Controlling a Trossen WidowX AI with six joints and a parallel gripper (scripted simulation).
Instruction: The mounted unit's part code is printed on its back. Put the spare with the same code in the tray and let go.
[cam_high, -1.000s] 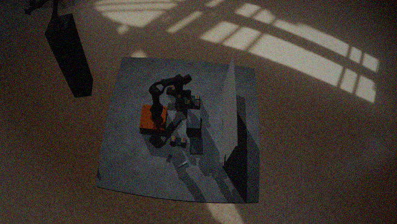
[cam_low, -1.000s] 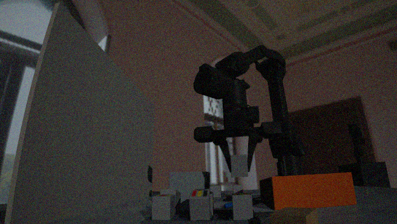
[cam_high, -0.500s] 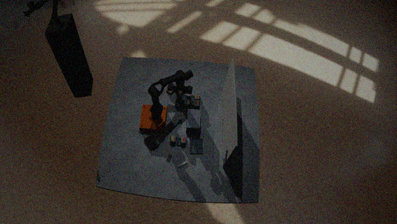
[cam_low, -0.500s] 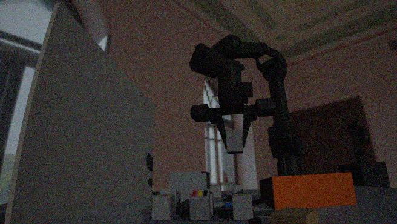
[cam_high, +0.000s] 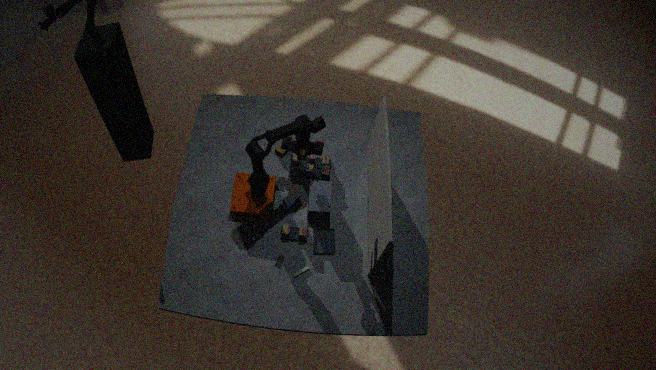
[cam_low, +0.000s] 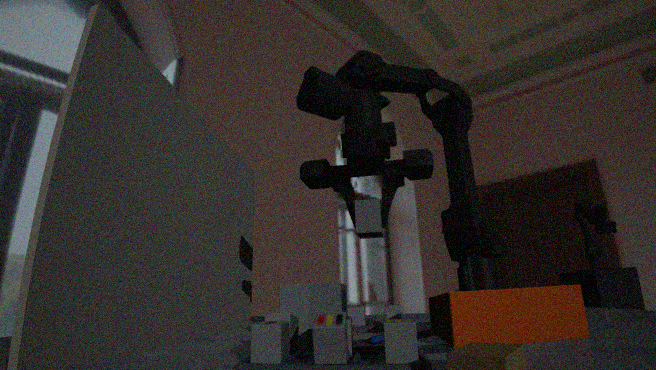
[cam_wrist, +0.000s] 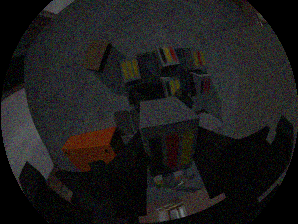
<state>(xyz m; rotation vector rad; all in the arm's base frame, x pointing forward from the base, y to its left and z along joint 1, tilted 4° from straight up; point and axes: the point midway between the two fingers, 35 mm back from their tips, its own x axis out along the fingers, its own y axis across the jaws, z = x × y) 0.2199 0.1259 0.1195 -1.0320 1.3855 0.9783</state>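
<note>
Right now my gripper tip is 7 cm short of the dark square tray, 37 cm to the left of it and 17 cm above it. From my gripper tip the other things lie so: spare block 2 cm above; tan block 7 cm behind, 15 cm to the left, 16 cm below; mounted unit 7 cm ahead, 17 cm to the right, 12 cm below.
</note>
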